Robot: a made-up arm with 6 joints.
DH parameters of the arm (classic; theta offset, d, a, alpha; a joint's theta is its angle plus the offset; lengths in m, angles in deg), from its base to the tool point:
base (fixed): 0 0.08 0 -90
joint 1: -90 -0.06 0.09 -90
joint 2: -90 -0.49 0.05 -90
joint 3: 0 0.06 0.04 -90
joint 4: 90 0.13 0.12 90
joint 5: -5.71 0 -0.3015 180
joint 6: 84.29 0.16 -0.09 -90
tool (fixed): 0 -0.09 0 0
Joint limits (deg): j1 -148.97..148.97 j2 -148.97..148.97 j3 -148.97..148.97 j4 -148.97..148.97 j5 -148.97..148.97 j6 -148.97..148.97
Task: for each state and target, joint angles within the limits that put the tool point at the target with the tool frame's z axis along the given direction. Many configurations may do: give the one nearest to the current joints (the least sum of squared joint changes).
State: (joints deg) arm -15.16 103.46 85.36 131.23 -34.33 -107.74
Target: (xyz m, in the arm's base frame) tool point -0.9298 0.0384 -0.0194 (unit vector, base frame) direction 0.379 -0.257 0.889
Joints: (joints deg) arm 0.00 115.11 62.43 148.97 -36.60 -116.89
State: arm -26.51 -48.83 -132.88 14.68 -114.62 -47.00
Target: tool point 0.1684 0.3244 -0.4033 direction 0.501 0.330 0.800
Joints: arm -76.86 -47.45 -148.97 64.52 -118.99 -33.81
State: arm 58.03 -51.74 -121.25 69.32 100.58 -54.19
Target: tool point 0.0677 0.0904 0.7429 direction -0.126 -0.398 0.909
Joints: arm 75.01 -69.99 -117.22 64.37 102.56 -38.22
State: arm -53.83 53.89 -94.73 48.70 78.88 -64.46
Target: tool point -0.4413 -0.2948 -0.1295 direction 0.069 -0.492 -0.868
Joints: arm -47.20 35.19 -74.24 72.85 98.58 -45.84
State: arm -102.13 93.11 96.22 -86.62 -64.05 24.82
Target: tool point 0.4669 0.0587 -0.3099 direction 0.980 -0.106 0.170
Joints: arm -124.16 104.22 103.56 -118.55 -71.92 60.98
